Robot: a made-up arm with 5 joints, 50 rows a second.
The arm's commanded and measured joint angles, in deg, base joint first. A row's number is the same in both.
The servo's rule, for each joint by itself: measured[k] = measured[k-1] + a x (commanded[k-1-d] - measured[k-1]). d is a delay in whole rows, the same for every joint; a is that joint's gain. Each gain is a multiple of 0.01, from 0.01 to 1. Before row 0 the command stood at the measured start. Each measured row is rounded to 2 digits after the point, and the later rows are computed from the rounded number. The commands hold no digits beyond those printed.
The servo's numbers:
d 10
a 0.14 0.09 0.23 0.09 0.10
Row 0, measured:
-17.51, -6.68, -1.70, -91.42, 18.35
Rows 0 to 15, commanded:
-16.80, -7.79, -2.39, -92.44, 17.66
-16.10, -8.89, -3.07, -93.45, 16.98
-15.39, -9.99, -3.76, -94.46, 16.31
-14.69, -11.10, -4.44, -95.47, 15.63
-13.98, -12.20, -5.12, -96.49, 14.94
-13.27, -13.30, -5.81, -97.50, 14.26
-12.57, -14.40, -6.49, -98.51, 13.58
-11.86, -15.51, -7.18, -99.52, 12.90
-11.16, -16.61, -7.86, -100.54, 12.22
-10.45, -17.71, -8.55, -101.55, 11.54
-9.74, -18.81, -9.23, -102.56, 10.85
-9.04, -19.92, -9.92, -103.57, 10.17
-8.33, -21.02, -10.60, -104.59, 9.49
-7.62, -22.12, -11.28, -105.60, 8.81
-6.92, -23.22, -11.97, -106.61, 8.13
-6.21, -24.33, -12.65, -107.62, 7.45
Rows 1 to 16, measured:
-17.51, -6.68, -1.70, -91.42, 18.35
-17.51, -6.68, -1.70, -91.42, 18.35
-17.51, -6.68, -1.70, -91.42, 18.35
-17.51, -6.68, -1.70, -91.42, 18.35
-17.51, -6.68, -1.70, -91.42, 18.35
-17.51, -6.68, -1.70, -91.42, 18.35
-17.51, -6.68, -1.70, -91.42, 18.35
-17.51, -6.68, -1.70, -91.42, 18.35
-17.51, -6.68, -1.70, -91.42, 18.35
-17.51, -6.68, -1.70, -91.42, 18.35
-17.41, -6.78, -1.86, -91.51, 18.28
-17.23, -6.97, -2.14, -91.68, 18.15
-16.97, -7.24, -2.51, -91.93, 17.97
-16.65, -7.59, -2.95, -92.25, 17.74
-16.28, -8.00, -3.45, -92.63, 17.46
-15.86, -8.48, -3.99, -93.07, 17.14

